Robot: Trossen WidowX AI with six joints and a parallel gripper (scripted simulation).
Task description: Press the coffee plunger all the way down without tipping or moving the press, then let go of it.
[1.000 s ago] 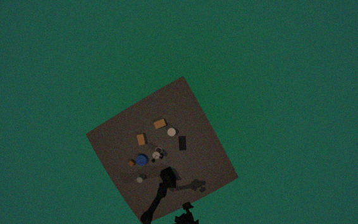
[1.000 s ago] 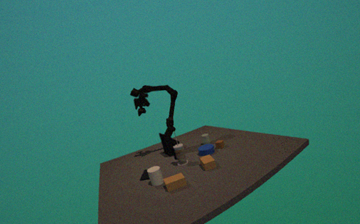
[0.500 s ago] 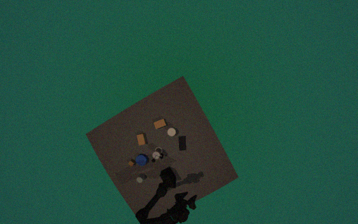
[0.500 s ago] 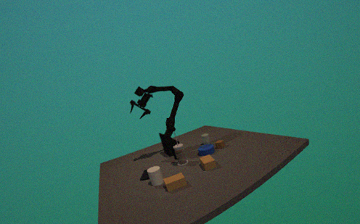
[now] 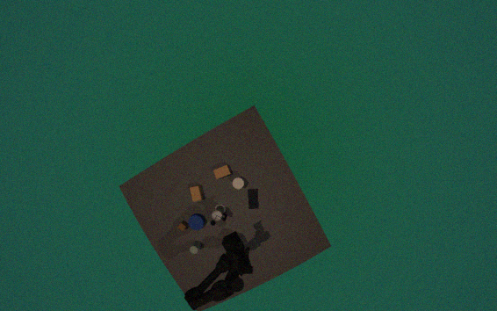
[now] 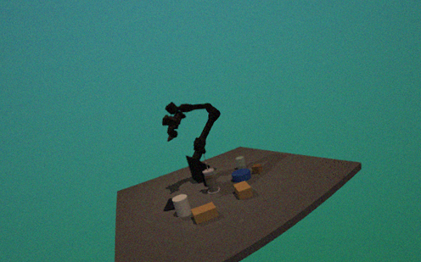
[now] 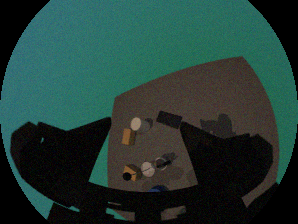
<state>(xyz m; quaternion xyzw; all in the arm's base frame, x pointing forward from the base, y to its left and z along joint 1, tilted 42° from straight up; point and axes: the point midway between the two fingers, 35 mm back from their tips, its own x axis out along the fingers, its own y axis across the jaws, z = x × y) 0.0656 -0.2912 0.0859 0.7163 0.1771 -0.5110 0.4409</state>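
Now: gripper tip 25 cm above the coffee press, 16 cm short of it and 12 cm to the right of it. From my gripper tip the other things lie so: white cylinder 33 cm below, 26 cm ahead, 12 cm to the right; then flat dark block 38 cm below, 13 cm to the right, 9 cm ahead; then orange piece 44 cm to the left, 35 cm below, 24 cm ahead.
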